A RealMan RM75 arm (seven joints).
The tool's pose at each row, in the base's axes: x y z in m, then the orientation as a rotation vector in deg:
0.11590, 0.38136, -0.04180, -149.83, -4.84, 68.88
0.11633, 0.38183, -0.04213, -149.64, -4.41, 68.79
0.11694, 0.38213, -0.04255, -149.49, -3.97, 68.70
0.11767, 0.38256, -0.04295, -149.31, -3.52, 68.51
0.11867, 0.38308, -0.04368, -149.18, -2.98, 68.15
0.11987, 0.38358, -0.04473, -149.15, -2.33, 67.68
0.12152, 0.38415, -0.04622, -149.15, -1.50, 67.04
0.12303, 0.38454, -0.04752, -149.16, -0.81, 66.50
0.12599, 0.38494, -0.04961, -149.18, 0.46, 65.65
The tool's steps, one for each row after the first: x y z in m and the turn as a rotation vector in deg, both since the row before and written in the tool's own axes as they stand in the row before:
0.00060, -0.00039, -0.00002, 0.32, 0.05, 0.17
0.00076, -0.00022, -0.00013, 0.29, 0.06, 0.19
0.00084, -0.00036, -0.00020, 0.35, 0.11, 0.16
0.00127, -0.00038, -0.00018, 0.39, 0.24, 0.20
0.00164, -0.00030, -0.00012, 0.37, 0.35, 0.27
0.00227, -0.00030, -0.00015, 0.45, 0.48, 0.35
0.00201, -0.00018, -0.00019, 0.37, 0.41, 0.30
0.00357, -0.00015, -0.00073, 0.62, 0.67, 0.59

